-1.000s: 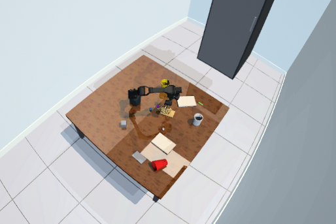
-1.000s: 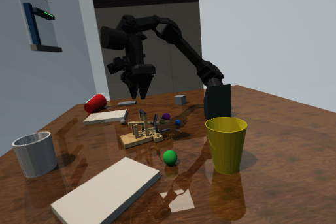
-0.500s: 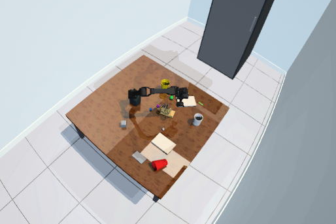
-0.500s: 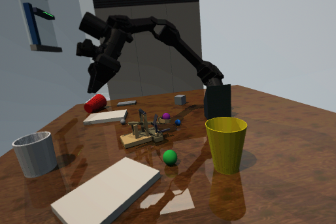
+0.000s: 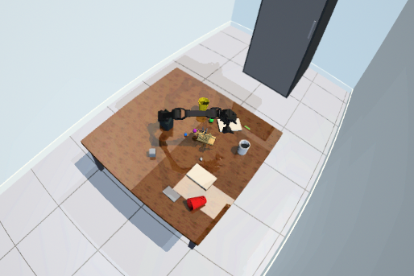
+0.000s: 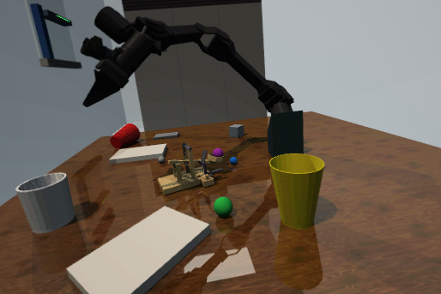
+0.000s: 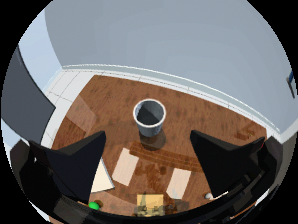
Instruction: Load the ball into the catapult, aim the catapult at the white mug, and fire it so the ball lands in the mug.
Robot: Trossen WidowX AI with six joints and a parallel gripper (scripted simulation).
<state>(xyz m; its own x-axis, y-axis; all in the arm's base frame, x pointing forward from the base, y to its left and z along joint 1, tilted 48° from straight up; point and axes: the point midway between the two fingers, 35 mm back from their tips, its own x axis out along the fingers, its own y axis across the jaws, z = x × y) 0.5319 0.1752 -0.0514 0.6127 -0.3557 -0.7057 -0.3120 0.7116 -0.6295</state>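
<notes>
Right now the purple ball is 290 mm behind my gripper tip, 190 mm below it and 90 mm to the right of it. Round my gripper tip: white mug 220 mm below, 110 mm ahead, 30 mm to the left; then grey ball 250 mm to the right, 240 mm below, 110 mm behind; then wooden catapult 230 mm behind, 200 mm below, 60 mm to the right.
</notes>
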